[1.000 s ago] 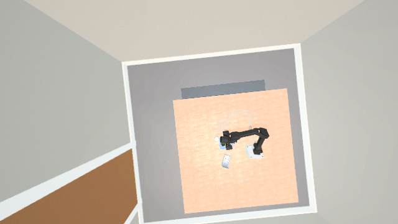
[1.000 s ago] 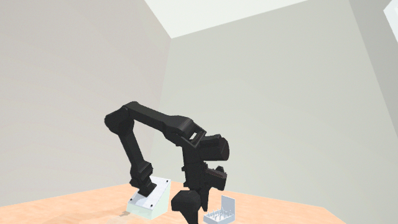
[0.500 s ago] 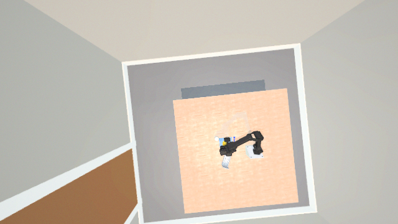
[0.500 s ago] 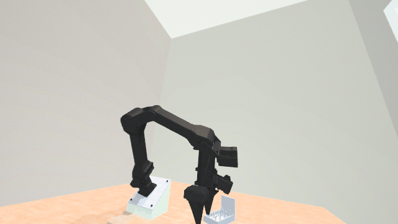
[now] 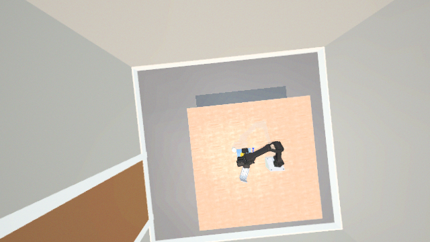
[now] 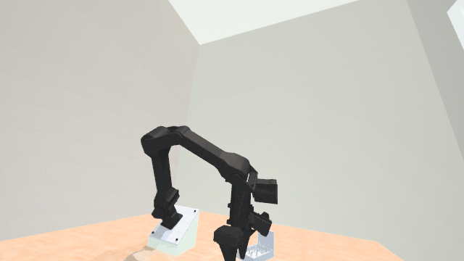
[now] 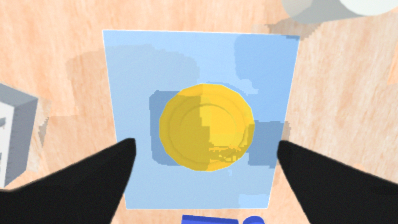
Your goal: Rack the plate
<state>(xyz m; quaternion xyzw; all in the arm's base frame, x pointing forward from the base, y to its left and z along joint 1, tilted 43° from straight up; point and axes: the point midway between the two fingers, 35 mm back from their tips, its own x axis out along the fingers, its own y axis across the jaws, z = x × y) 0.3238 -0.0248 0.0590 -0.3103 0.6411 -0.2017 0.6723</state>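
Now: gripper tip 3 cm above the plate. Also, from my gripper tip: dish rack 19 cm to the left, 2 cm below, 2 cm behind.
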